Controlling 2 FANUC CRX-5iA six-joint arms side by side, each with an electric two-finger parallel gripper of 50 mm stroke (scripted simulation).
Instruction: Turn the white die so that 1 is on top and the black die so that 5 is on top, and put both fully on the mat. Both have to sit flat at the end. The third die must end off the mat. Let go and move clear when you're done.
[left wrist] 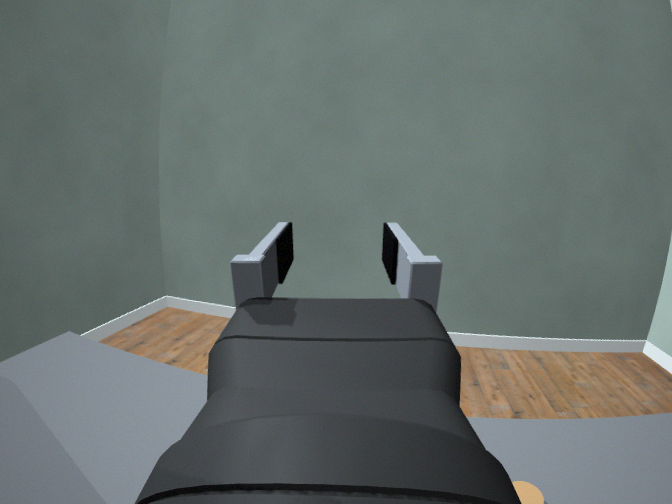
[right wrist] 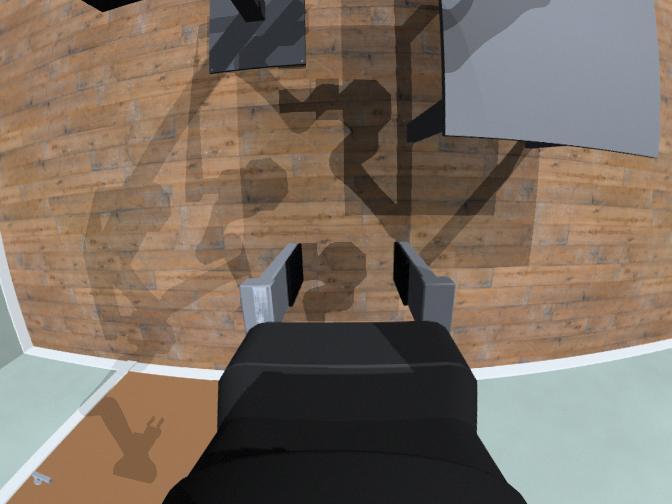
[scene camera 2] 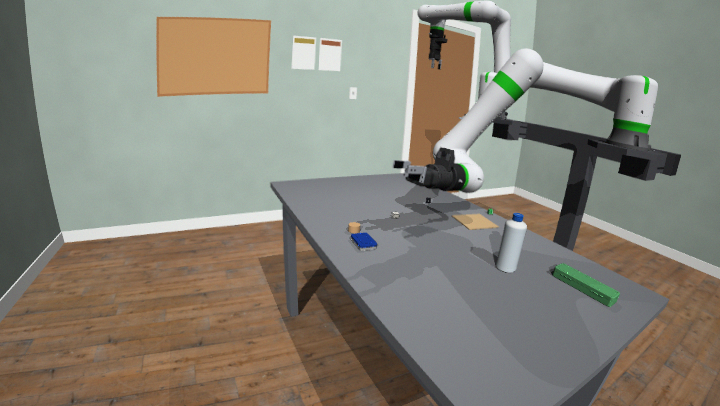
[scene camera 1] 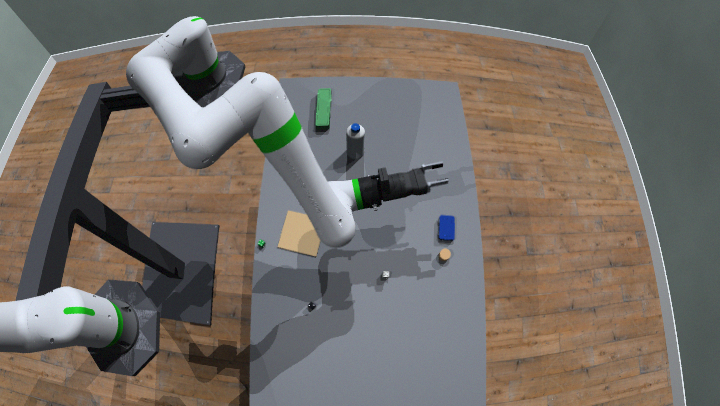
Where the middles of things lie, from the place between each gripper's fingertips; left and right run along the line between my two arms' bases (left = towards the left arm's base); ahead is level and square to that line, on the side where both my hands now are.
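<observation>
There is the white bottle (scene camera 2: 514,232), and my left gripper (scene camera 1: 445,172) is 280 mm past it, 180 mm to the right of it and 180 mm above it. Going by their middles, the bottle is the nearest to my left gripper of the things named here. The tan mat (scene camera 1: 298,234) lies 410 mm behind my left hand, 170 mm to the right of it and 260 mm below it, while the green box (scene camera 2: 606,295) is a long way behind that hand, well to the left of it and far below it.
With the tan mat as the reference, my right gripper is 970 mm to the right of it, 300 mm short of it and 670 mm above it. By its middle, the mat is nearer to my left gripper than to my right gripper.
</observation>
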